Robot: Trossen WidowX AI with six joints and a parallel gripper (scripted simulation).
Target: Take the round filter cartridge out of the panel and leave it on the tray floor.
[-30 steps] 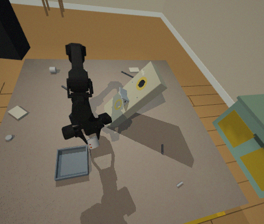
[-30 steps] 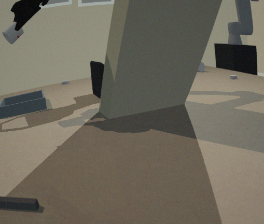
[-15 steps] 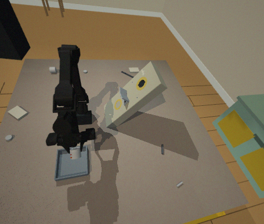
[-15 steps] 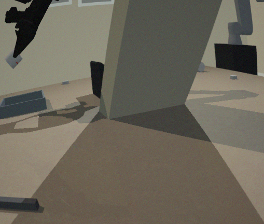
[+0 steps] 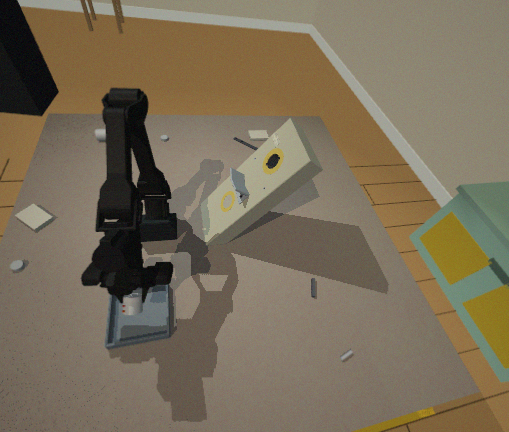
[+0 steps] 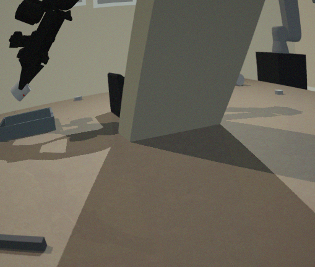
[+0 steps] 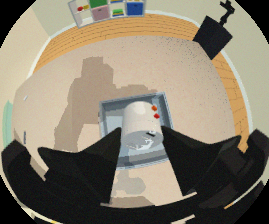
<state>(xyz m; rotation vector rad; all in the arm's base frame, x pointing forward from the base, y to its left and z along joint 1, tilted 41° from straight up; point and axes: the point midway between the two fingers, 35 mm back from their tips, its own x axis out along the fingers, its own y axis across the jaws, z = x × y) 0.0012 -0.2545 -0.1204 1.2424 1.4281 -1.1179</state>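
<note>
Right now my gripper tip is right at the round filter cartridge. From my gripper tip the other things lie so: grey tray (100 mm below).
</note>
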